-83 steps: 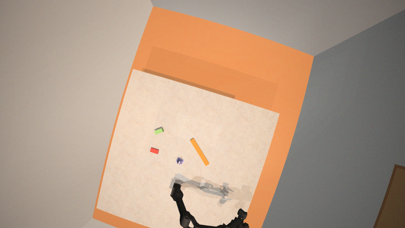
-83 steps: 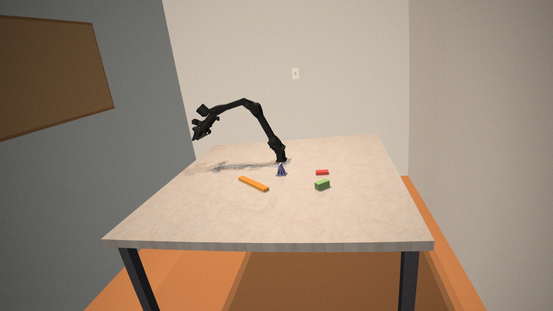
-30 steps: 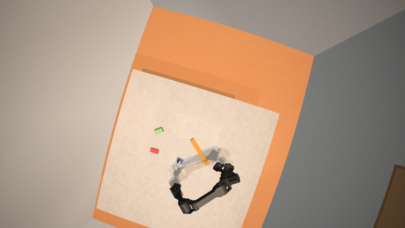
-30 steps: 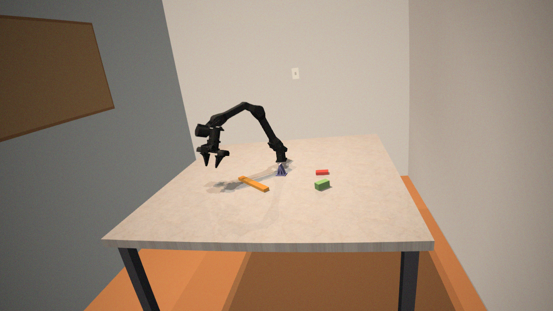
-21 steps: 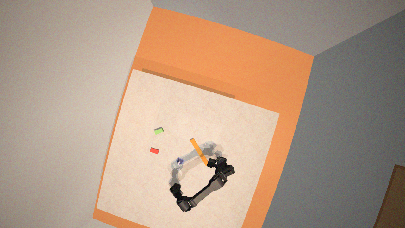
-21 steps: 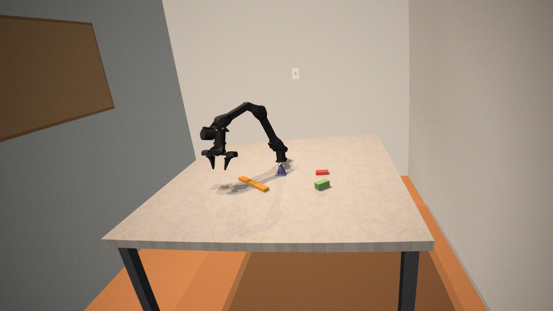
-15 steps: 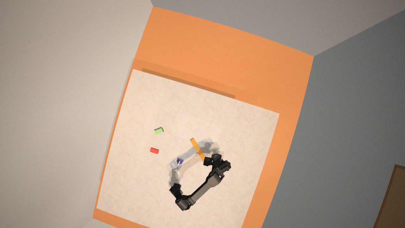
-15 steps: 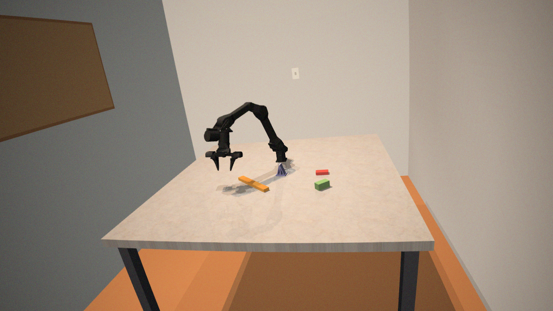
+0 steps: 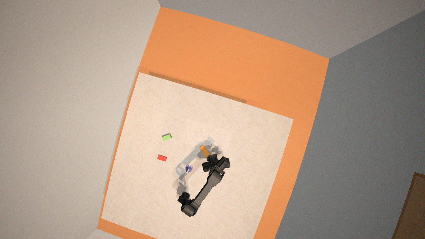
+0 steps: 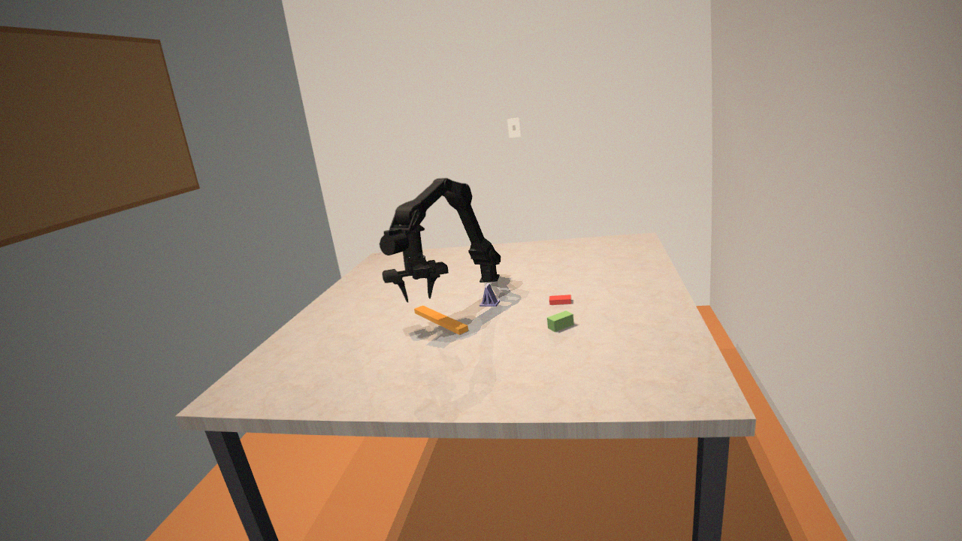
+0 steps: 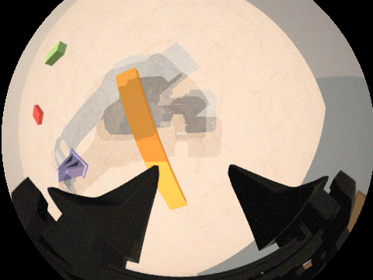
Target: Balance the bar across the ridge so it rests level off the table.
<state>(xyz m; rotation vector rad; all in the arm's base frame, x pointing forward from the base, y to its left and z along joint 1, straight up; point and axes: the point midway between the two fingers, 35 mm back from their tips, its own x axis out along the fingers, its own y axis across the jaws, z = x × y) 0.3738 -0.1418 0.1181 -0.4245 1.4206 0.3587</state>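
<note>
Right now my gripper tip is 3 cm past the long orange bar, 5 cm to the right of it and 8 cm above it. Round my gripper tip: green block (4 cm ahead, 41 cm to the left, 7 cm below); then red block (13 cm behind, 41 cm to the left, 8 cm below).
</note>
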